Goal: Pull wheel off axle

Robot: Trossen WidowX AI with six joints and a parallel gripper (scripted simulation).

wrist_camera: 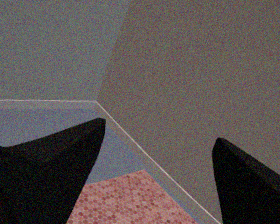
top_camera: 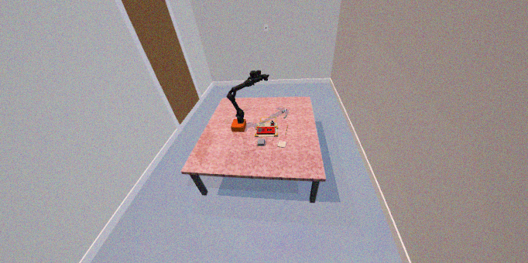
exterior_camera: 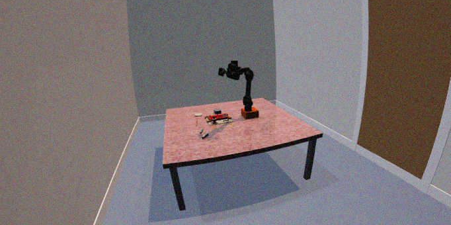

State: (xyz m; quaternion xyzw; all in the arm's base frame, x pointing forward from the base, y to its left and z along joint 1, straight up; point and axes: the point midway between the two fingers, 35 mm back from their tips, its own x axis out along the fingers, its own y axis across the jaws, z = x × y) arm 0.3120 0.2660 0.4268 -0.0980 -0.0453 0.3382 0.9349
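Now: the dark wheel 46 cm below my gripper tip, 29 cm to the right of it and 2 cm ahead of it. From my gripper tip the other things lie so: thin stick 50 cm below, 39 cm to the right, 18 cm ahead; then grey plate 49 cm below, 38 cm to the right, 4 cm behind; then grey block 57 cm to the right, 48 cm below, 10 cm behind.
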